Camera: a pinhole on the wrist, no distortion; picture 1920 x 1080 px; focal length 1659.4 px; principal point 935.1 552.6 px. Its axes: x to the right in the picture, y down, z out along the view. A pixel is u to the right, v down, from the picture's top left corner.
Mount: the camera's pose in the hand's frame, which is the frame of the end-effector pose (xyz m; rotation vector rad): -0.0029 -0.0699 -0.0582 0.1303 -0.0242 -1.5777
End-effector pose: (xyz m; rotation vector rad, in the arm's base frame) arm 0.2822 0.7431 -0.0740 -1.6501 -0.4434 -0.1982
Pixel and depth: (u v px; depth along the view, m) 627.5 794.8 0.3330
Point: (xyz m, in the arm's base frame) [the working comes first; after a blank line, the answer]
In the camera's frame: -0.0617 0.0486 0.3330

0.2457 1.0241 -0.0781
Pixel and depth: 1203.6 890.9 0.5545
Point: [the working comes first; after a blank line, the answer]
In the camera's frame: 0.0897 0.1130 0.5545

0.1894 1.2555 0.0614
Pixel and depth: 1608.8 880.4 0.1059
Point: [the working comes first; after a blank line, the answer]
In the camera's frame: 0.0430 0.0209 0.1059

0.2351 0.7983 0.0325
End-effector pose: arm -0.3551 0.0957 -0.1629 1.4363 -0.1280 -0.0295
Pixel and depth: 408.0 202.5 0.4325
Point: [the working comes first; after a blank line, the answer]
In the camera's frame: -0.1374 -0.0912 0.4325

-0.5311 -0.2522 -0.0857
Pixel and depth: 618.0 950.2 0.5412
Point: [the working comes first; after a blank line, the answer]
In the camera's frame: -0.1034 0.1297 0.5412

-0.3346 -0.4039 -0.0981
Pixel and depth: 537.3 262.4 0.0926
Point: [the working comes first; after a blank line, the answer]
In the camera's frame: -0.0222 -0.0162 0.0926

-0.3834 0.0580 -0.2137
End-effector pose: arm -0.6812 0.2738 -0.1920 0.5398 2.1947 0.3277
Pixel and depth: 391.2 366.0 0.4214
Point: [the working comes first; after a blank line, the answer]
In the camera's frame: -0.1381 -0.0474 0.4214

-0.3337 0.2831 -0.3410
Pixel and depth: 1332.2 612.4 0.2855
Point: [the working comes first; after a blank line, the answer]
In the camera's frame: 0.0683 0.0103 0.2855

-0.5378 0.1371 -0.3793
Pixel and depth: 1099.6 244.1 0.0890
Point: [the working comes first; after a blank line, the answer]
In the camera's frame: 0.0088 -0.0165 0.0890

-0.6661 0.1878 -0.2248
